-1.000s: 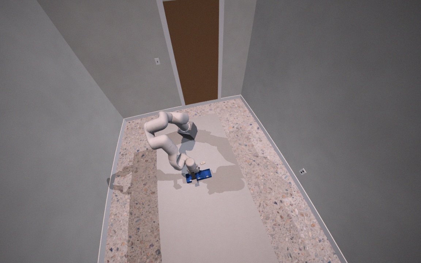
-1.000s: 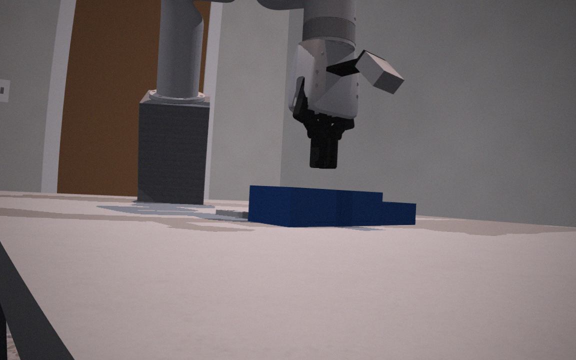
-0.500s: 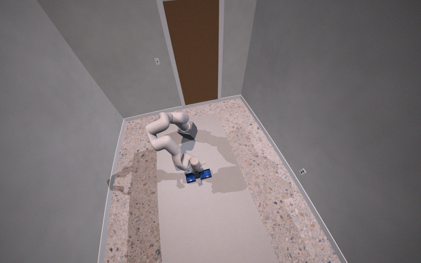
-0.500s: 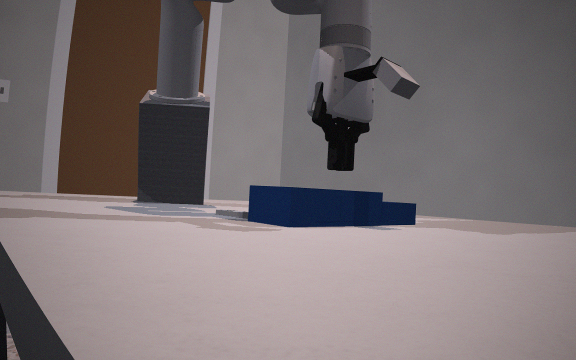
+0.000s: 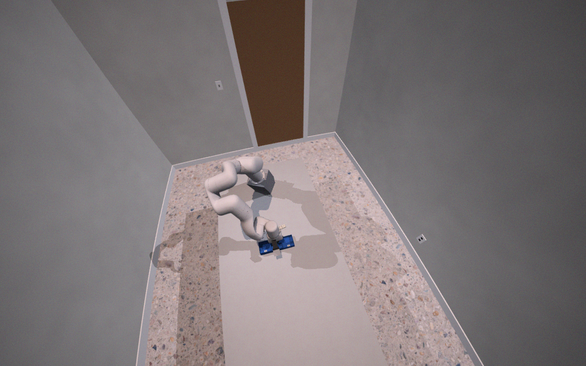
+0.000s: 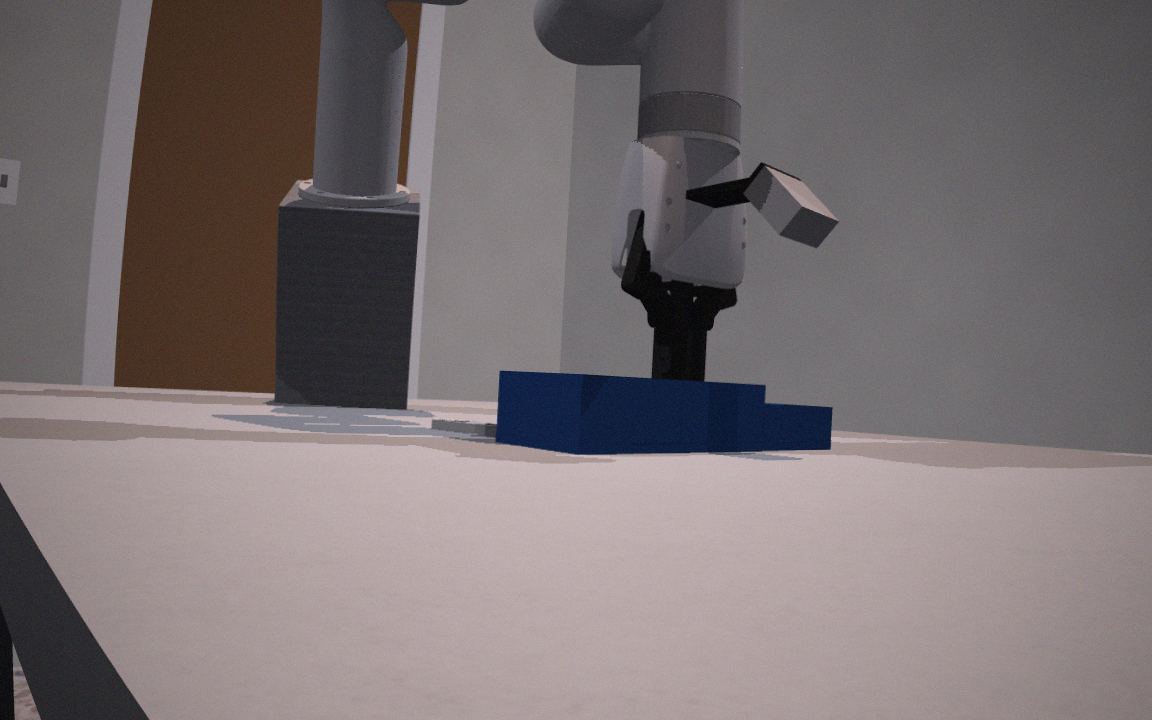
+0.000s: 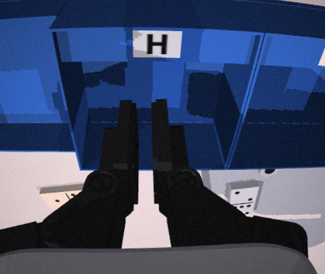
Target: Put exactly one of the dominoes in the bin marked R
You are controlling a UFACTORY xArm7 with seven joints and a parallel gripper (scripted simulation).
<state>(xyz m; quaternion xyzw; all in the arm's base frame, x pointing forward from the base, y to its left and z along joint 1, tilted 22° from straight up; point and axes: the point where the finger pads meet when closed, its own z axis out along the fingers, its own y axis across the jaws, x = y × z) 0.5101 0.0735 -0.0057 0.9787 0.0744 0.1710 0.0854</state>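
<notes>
Now: the blue bin 40 mm below my hand and 10 mm ahead of it. Round my hand: white domino: 130 mm behind, 60 mm below, 50 mm to the left; grey hex nut: 110 mm to the right, 70 mm behind, 60 mm below.
</notes>
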